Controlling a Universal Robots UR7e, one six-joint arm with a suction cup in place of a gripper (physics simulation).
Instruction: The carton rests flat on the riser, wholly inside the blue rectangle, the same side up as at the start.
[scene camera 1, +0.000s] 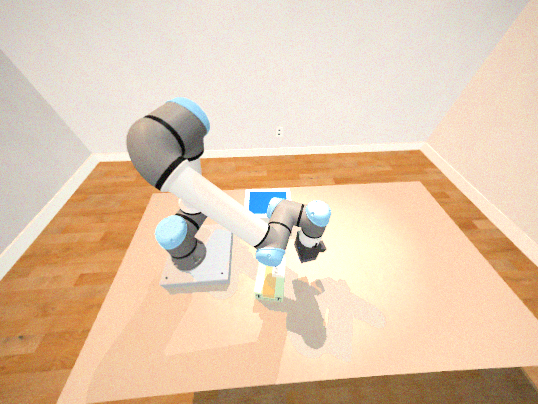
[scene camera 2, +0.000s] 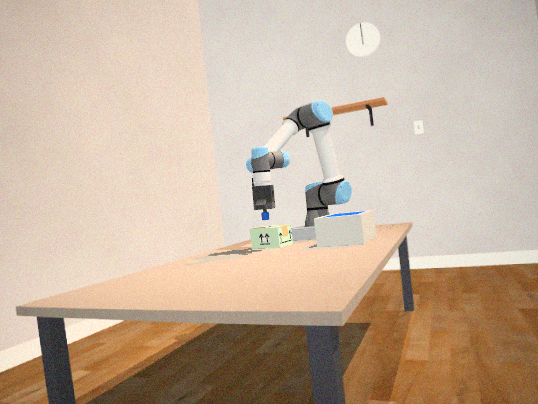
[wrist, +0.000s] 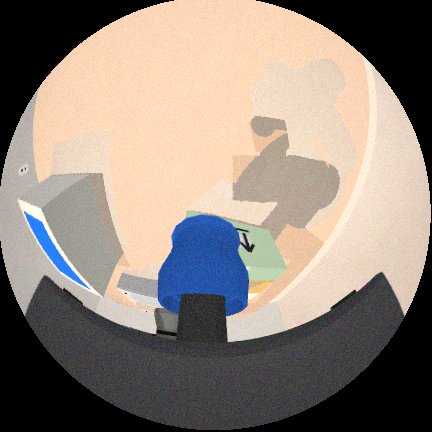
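Pixels of known places: hand, its tool point: (scene camera 2: 265, 219) (wrist: 204, 244); arm's base, origin of its link: (scene camera 1: 190, 254) (wrist: 173, 312).
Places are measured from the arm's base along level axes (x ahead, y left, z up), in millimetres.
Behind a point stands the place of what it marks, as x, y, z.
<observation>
The light green carton (scene camera 1: 278, 289) @(382, -215, 39) (scene camera 2: 265, 237) @(419, -157, -5) (wrist: 262, 255) @(407, -201, 17) stands flat on the table, with an orange strip on top and black arrows pointing up on its side. The arm hides part of it in scene camera 1. The white riser (scene camera 1: 247, 202) @(286, 228, 66) (scene camera 2: 342, 232) @(521, 218, -1) (wrist: 75, 220) @(449, 109, 9) stands apart from it, with the blue rectangle (scene camera 1: 259, 201) @(350, 227, 65) (scene camera 2: 345, 214) @(384, 216, 63) (wrist: 50, 250) @(408, 202, 65) on its top. No carton shows on the rectangle. My gripper's blue suction cup (scene camera 2: 265, 216) (wrist: 202, 240) is open, holding nothing, and hangs above the carton's height with a visible gap. The cup is hidden in scene camera 1.
The arm's grey base plate (scene camera 1: 212, 270) @(110, -91, 5) (scene camera 2: 303, 233) @(183, -40, -22) (wrist: 137, 285) @(191, 79, -22) lies on the table (scene camera 1: 425, 300) @(1002, -310, -55) (scene camera 2: 225, 285) @(1186, 11, -55) near the carton and riser. A wooden wall shelf (scene camera 2: 360, 106) is behind the arm. Arm shadows fall on the table beside the carton.
</observation>
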